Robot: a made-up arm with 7 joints.
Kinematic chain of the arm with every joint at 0, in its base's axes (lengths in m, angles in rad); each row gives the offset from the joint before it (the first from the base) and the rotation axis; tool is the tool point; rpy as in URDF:
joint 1: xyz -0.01 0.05 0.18 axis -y
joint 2: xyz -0.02 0.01 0 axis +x
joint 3: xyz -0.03 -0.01 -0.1 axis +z
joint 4: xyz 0.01 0 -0.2 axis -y
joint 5: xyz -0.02 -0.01 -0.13 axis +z
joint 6: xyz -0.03 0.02 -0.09 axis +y
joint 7: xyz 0 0.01 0 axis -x
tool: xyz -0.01 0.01 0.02 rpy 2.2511 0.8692 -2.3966
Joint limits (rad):
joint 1: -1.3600..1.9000
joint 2: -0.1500..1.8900
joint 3: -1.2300..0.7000
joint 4: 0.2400..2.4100
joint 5: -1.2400..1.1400
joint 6: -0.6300..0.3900
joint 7: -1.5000..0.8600
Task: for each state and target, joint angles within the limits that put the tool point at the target. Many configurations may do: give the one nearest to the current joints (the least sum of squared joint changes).
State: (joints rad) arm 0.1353 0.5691 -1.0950 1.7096 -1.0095 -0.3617 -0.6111
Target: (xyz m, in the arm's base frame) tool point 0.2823 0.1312 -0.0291
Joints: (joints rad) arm 0.6069 0.6469 -0.8817 1.6251 -0.9857 -0.3993 -0.6073
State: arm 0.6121 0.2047 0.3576 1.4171 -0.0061 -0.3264 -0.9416
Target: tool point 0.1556 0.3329 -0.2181
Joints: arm 0.3485 0.5015 0.4582 0.6520 0.0484 -0.5915 -0.9558
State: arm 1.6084 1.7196 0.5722 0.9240 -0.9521 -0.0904 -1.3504
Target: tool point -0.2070 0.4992 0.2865
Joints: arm 1.2391 1.8900 0.5130 0.6991 -0.8632 -0.1895 -1.4952
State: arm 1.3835 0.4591 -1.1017 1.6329 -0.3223 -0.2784 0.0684
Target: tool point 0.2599 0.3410 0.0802
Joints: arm 0.9648 1.2909 -1.1725 1.5803 -0.3219 -0.2177 0.0213
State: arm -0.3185 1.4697 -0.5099 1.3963 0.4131 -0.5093 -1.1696
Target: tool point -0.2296 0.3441 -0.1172
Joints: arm -0.8066 1.0183 -0.8298 1.2431 0.4899 -0.5379 -1.1847
